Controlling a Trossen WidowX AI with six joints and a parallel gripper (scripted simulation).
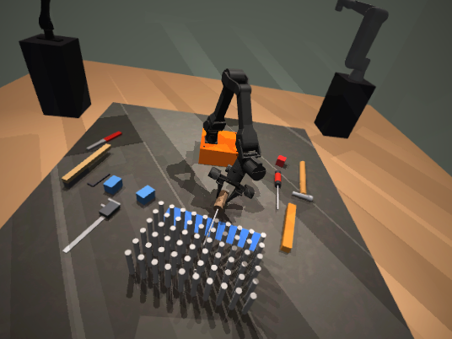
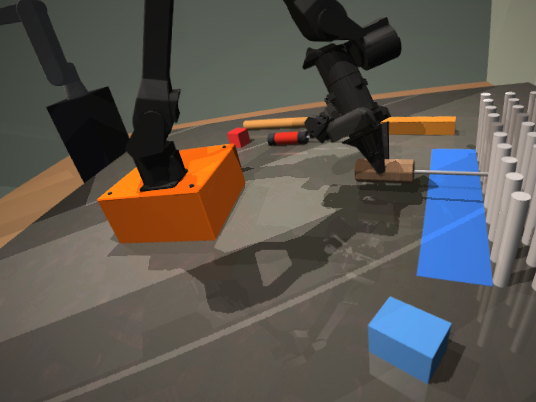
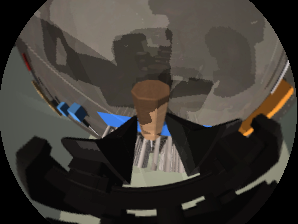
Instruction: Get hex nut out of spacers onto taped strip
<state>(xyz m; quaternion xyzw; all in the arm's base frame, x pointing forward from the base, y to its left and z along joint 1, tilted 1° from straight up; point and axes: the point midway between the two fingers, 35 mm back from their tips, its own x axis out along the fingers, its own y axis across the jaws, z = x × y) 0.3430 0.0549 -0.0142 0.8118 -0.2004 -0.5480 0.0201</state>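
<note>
My gripper tip is 100 mm short of the blue taped strip, 40 mm above it and 30 mm to the left of it. The rest, counted from my gripper tip: hook tool: 100 mm ahead, 30 mm to the right, 10 mm below; small hex nut: 270 mm ahead, 90 mm to the right, 40 mm below; orange bar: 270 mm to the left, 90 mm ahead, 30 mm below.
</note>
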